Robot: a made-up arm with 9 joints. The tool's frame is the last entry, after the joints.
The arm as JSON. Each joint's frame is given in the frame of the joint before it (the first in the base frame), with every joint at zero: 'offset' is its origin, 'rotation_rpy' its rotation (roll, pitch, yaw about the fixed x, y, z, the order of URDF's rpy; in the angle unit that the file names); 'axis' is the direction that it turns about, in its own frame. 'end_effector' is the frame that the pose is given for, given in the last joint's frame.
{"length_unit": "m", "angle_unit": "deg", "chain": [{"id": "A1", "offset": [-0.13, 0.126, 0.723], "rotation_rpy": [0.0, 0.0, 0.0], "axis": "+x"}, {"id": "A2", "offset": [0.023, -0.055, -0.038], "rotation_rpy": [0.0, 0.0, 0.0], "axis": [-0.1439, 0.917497, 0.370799]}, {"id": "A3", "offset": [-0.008, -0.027, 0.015], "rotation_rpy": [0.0, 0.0, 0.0], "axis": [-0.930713, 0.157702, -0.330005]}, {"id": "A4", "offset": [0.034, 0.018, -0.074], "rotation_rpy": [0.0, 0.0, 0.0], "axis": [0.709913, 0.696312, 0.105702]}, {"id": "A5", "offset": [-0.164, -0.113, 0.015], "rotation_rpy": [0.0, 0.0, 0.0], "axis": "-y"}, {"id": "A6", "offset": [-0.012, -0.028, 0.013], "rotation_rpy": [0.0, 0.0, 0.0], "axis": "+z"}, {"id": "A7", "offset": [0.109, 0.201, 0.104], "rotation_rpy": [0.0, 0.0, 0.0], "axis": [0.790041, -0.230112, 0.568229]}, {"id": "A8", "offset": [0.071, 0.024, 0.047], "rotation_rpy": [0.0, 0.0, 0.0], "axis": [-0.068, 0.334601, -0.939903]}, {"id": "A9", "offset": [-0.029, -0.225, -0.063], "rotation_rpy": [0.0, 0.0, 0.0], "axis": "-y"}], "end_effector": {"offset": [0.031, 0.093, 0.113], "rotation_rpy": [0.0, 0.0, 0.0]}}
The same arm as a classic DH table. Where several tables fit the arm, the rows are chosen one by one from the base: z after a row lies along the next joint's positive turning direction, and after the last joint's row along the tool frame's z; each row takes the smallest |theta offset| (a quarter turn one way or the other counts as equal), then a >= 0, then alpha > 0; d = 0 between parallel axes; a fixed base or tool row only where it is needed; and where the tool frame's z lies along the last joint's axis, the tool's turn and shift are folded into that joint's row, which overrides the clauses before.
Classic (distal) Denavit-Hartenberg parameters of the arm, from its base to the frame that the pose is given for. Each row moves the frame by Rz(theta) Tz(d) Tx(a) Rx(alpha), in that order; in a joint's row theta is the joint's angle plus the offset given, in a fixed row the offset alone. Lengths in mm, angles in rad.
base (fixed): theta0 1.5708  d 723.0  a 126.0  alpha 1.5708
A1: theta0 -1.1867  d -116.5  a 14.6  alpha -1.7152
A2: theta0 -0.3786  d -84.1  a -26.3  alpha -1.4139
A3: theta0 0.5849  d 20.1  a 76.7  alpha 2.1967
A4: theta0 0.2358  d -182.9  a -39.0  alpha 2.3410
A5: theta0 1.4230  d -14.2  a -12.0  alpha -1.5708
A6: theta0 1.2874  d 83.5  a 223.5  alpha 0.9664
A7: theta0 0.4165  d 148.5  a 40.7  alpha 2.2980
A8: theta0 1.5599  d 87.5  a -24.4  alpha -1.9120
A9: theta0 0.0722  d 155.1  a 31.0  alpha -1.5708
tool (fixed): theta0 0.0000  d 113.0  a 0.0  alpha 0.0000

